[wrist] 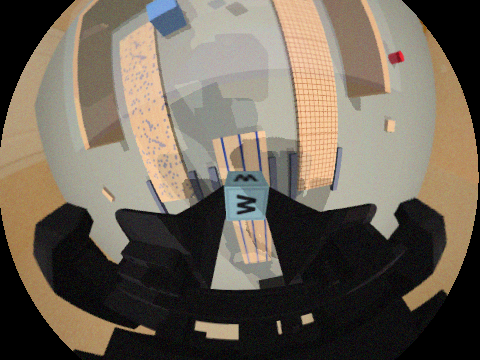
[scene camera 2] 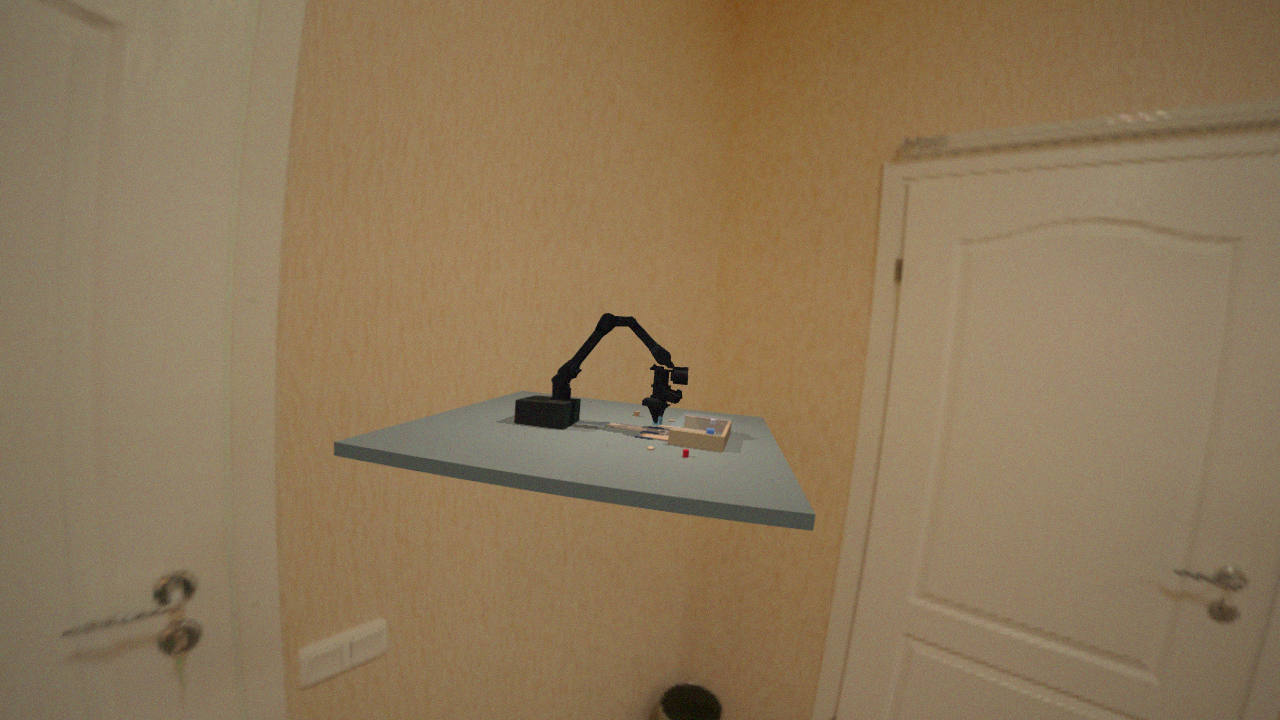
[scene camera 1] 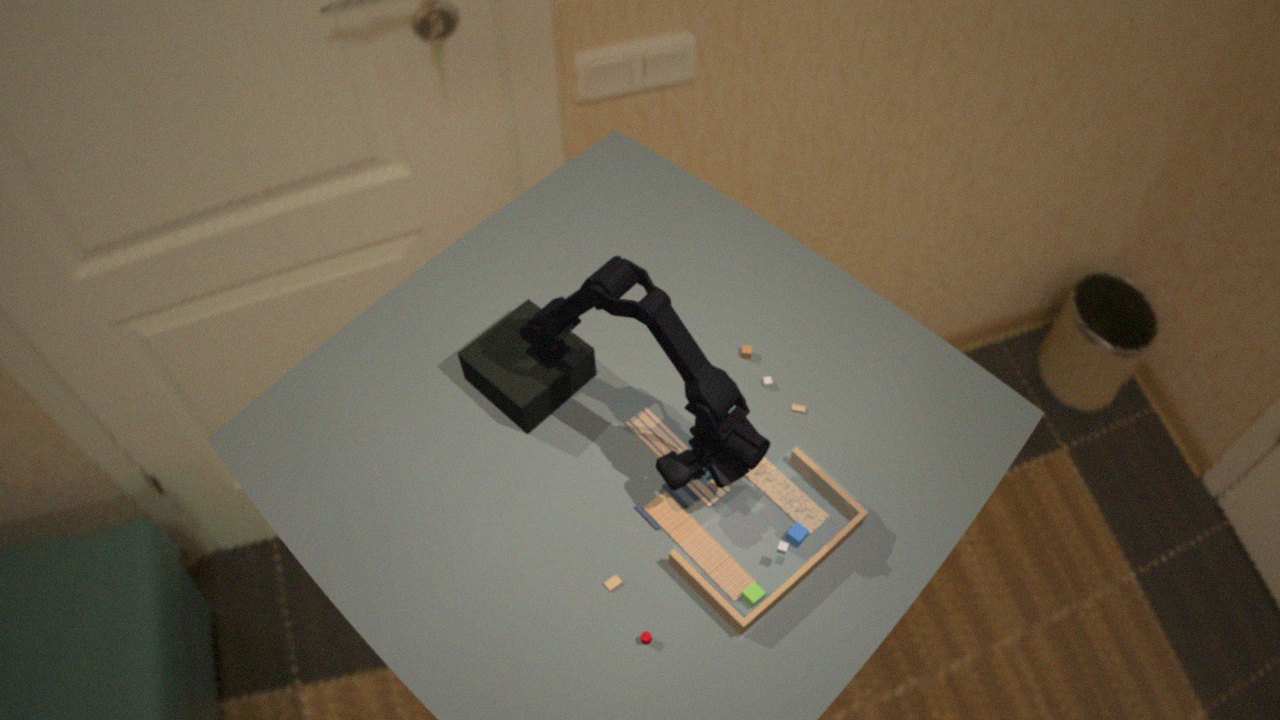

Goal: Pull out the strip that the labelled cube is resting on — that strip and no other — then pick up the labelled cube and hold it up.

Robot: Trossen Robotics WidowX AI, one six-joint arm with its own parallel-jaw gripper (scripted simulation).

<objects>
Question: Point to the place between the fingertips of the gripper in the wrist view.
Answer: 244, 190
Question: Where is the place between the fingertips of the gripper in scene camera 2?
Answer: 657, 422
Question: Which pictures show the gripper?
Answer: The wrist view, scene camera 2 and scene camera 1: all of them.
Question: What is the gripper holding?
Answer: A light-blue labelled cube.
</objects>
